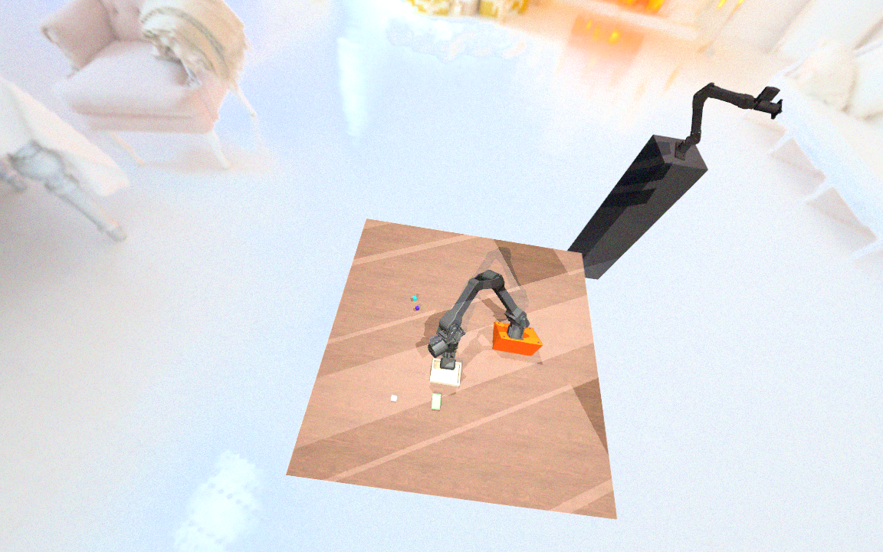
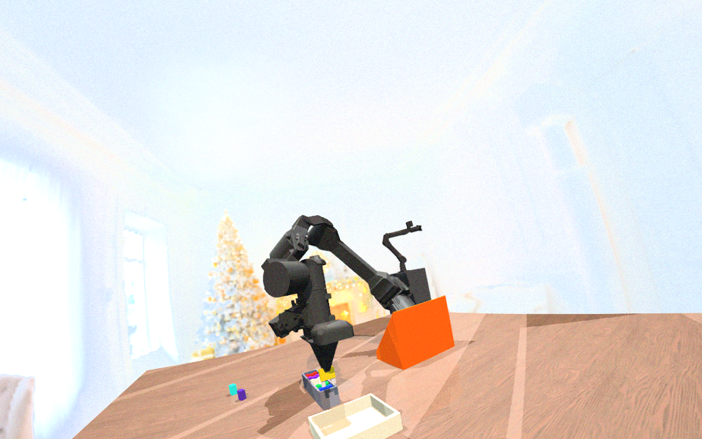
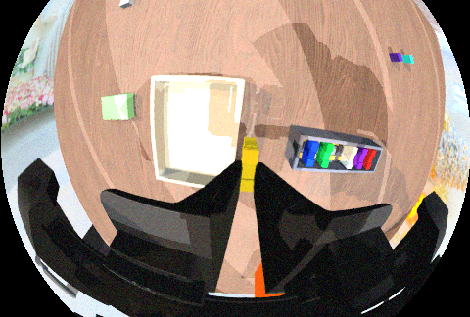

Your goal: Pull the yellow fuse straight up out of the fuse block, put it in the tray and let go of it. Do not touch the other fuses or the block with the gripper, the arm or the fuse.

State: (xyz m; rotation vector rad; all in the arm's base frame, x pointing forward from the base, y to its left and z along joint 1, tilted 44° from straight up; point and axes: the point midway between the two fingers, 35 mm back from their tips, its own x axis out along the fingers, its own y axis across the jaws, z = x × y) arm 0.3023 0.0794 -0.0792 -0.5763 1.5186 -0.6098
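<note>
My gripper tip is now 10 mm past the cream tray, 60 mm to the right of it and 100 mm above it. Round my gripper tip: purple cube: 160 mm ahead, 240 mm to the right, 90 mm below; green block: 20 mm ahead, 190 mm to the left, 90 mm below; yellow fuse: 10 mm below.
</note>
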